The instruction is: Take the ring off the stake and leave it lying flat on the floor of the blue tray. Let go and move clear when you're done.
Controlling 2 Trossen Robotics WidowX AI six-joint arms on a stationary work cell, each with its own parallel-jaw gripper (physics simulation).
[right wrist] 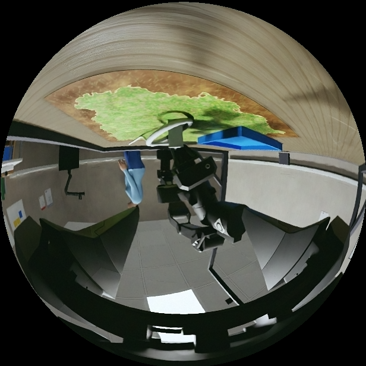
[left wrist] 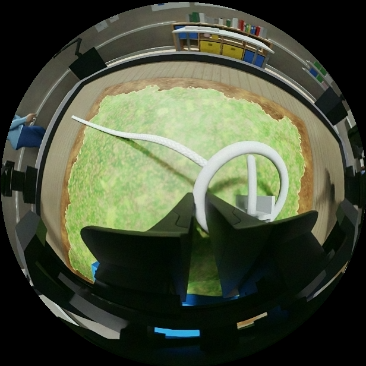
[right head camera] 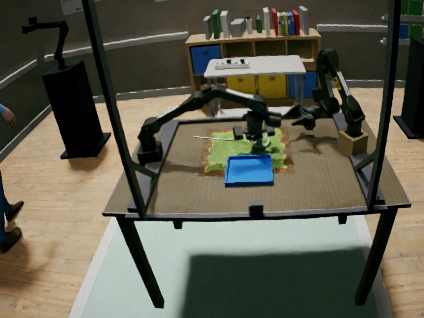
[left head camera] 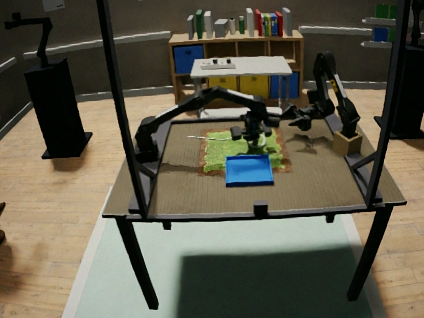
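Pixels of known places: left gripper, fingertip midpoint: [right head camera: 251, 141] [left head camera: 247, 141]; right gripper, fingertip midpoint: [right head camera: 287, 120] [left head camera: 283, 120]; left arm's base at its link origin: [right head camera: 148, 147] [left head camera: 145, 147]; right arm's base at its link origin: [right head camera: 353, 133] [left head camera: 348, 133].
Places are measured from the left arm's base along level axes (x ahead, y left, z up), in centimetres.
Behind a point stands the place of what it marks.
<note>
A white ring [left head camera: 263, 141] {y 3.0, x 54.4, z -5.5 cm} [right head camera: 269, 142] {y 2.8, x 54.9, z -5.5 cm} [left wrist: 243, 146] with a thin braided white tail [left head camera: 200, 137] {y 14.9, x 25.3, z -6.5 cm} [right head camera: 205, 137] {y 14.9, x 25.2, z -6.4 cm} [left wrist: 135, 136] is above the green mat. My left gripper [left head camera: 252, 143] {y 4.2, x 47.2, z -4.9 cm} [right head camera: 256, 144] {y 4.2, x 47.2, z -4.9 cm} [left wrist: 198, 197] is shut on the ring's near left side. The white stake [left wrist: 251, 185] stands on a grey base and shows inside the ring's outline; I cannot tell whether it passes through the ring. The blue tray [left head camera: 249, 172] {y -18.2, x 44.2, z -6.5 cm} [right head camera: 249, 172] {y -18.1, x 44.0, z -6.4 cm} lies in front of the mat, nearer the head cameras. My right gripper [left head camera: 295, 120] [right head camera: 299, 118] is open and raised, to the right of my left gripper.
The green and brown mat [left head camera: 215, 150] {y 2.4, x 31.6, z -7.0 cm} [right head camera: 220, 150] {y 2.3, x 32.3, z -7.0 cm} lies under the stake. A tan block [left head camera: 347, 143] {y -14.8, x 89.8, z 1.0 cm} [right head camera: 353, 143] {y -15.3, x 90.5, z 1.0 cm} is at the right arm's base. Dark frame posts [left head camera: 117, 100] {y -40.0, x 1.8, z 40.5 cm} [left head camera: 390, 105] {y -48.8, x 85.7, z 35.7 cm} rise at both sides of the table. A person [right wrist: 134, 175] stands beyond the table.
</note>
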